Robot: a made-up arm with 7 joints.
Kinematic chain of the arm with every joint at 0, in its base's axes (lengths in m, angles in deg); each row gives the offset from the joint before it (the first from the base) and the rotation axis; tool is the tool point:
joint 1: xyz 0 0.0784 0 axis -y
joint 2: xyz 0 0.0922 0 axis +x
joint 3: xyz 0 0 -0.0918 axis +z
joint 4: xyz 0 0 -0.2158 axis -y
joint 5: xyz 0 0 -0.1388 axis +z
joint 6: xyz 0 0 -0.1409 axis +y
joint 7: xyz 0 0 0 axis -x
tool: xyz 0 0 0
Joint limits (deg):
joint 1: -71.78..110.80
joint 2: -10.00..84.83
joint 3: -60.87..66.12
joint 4: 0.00..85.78
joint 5: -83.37..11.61
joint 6: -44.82..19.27
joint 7: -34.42..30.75
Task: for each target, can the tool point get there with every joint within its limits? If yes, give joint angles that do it. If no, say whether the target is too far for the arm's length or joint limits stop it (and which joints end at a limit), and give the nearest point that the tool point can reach.
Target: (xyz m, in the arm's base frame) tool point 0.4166 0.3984 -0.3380
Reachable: yes | joints 43.74 24.51 -11.34 14.20 -9.91 -1.27 -5.80
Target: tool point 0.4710 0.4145 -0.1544
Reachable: yes | joints 51.21 23.53 12.41 39.75 -71.21 -20.72 -4.73
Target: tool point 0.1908 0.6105 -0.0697
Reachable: yes | joints -38.58 75.02 42.43 68.90 -65.70 -34.90 -26.24
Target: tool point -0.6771 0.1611 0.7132
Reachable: no: too far | nearest point -0.1635 0.5071 0.2134 | short by 0.796 m
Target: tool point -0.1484 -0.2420 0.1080
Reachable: no: joint limits stop it (at a limit: joint 1, joint 2, joint 3, joint 4) | nearest point -0.2243 -0.1263 -0.2168 | short by 0.353 m
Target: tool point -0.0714 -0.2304 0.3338
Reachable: no: joint limits stop it (at a limit: joint 1, joint 2, joint 4) | nearest point 0.2028 -0.0932 0.2735 | short by 0.313 m
